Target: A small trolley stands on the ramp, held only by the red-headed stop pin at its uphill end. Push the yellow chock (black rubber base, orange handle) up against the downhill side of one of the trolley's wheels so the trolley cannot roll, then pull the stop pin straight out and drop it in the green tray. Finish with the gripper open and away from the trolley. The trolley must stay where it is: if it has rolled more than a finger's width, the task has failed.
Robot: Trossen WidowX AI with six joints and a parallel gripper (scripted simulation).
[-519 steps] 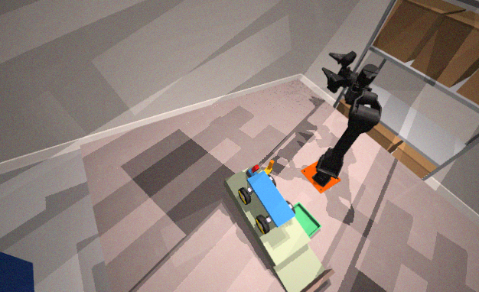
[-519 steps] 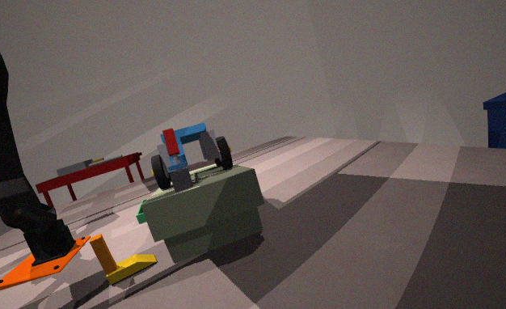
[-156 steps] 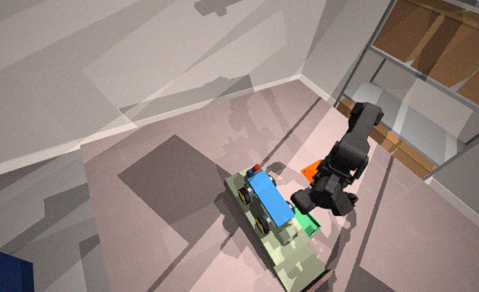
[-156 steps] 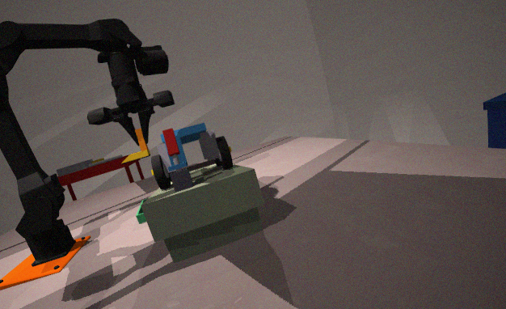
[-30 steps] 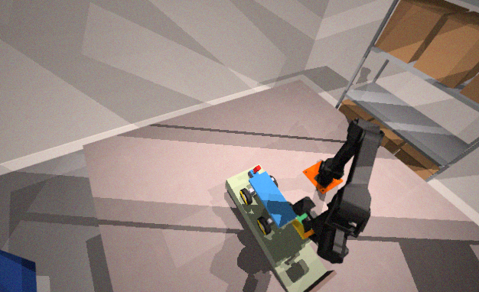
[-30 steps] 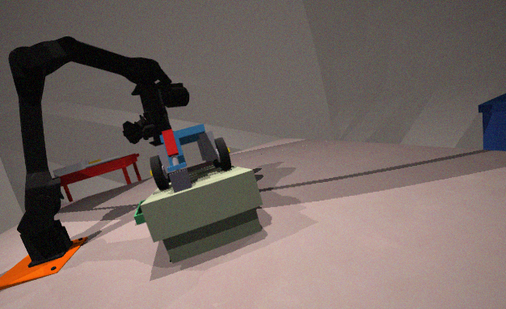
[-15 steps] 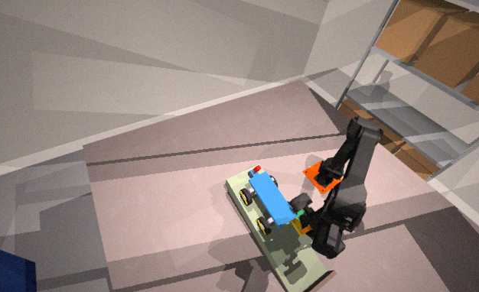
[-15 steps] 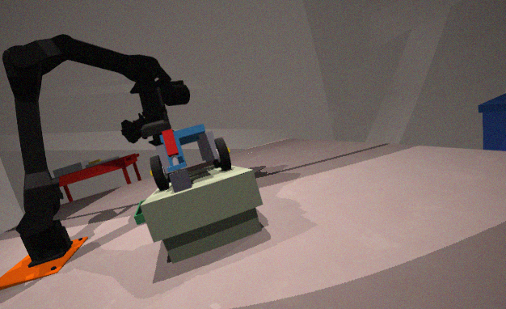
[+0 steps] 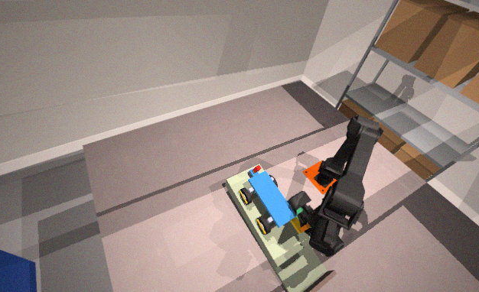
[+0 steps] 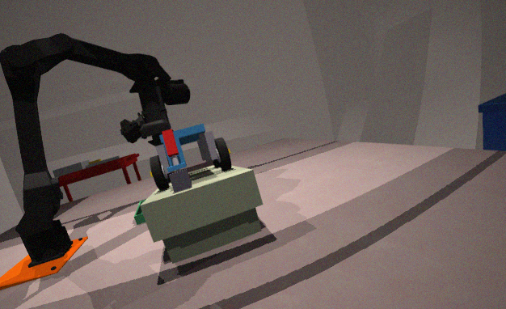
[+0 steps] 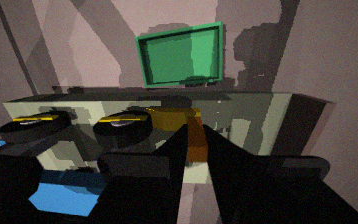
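The yellow chock lies 2 cm to the right of my gripper tip and 1 cm below it. The rest, counted from my gripper tip: blue trolley 14 cm to the right, 4 cm ahead, 2 cm above; pale green ramp 13 cm to the right, 4 cm below, 4 cm ahead; green tray 10 cm below, 7 cm behind, 2 cm to the right.
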